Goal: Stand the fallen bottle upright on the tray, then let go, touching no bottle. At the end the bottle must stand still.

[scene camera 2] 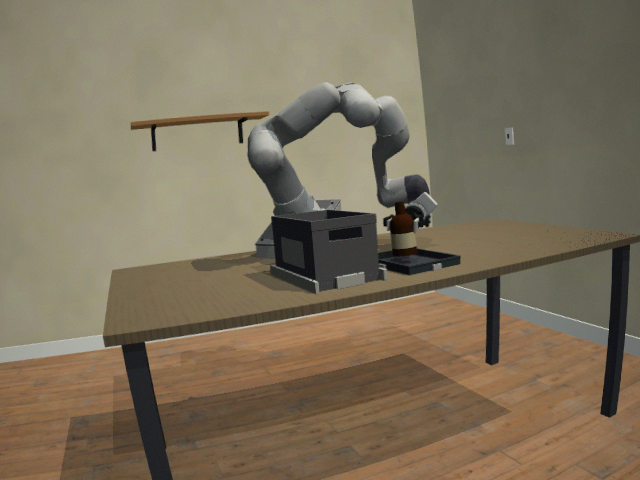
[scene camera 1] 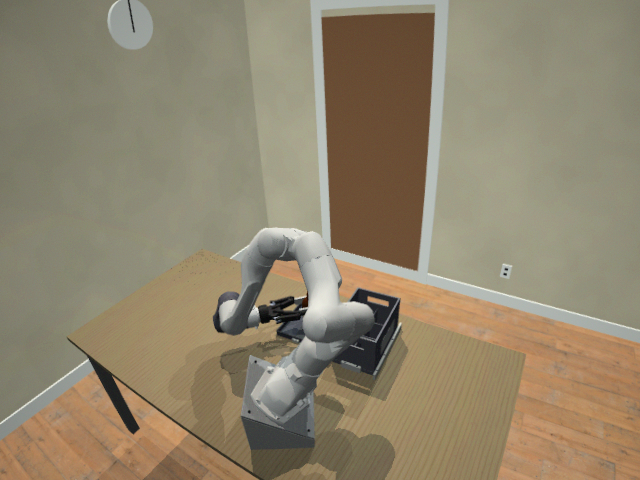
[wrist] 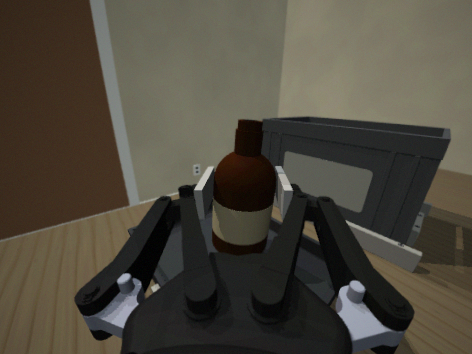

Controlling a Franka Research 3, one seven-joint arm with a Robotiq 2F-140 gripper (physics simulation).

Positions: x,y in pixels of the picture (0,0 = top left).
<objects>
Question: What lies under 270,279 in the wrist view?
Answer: My gripper.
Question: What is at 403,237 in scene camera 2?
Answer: A brown bottle.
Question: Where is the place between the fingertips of my gripper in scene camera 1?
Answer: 313,303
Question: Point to a brown bottle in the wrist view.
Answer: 244,186
</objects>
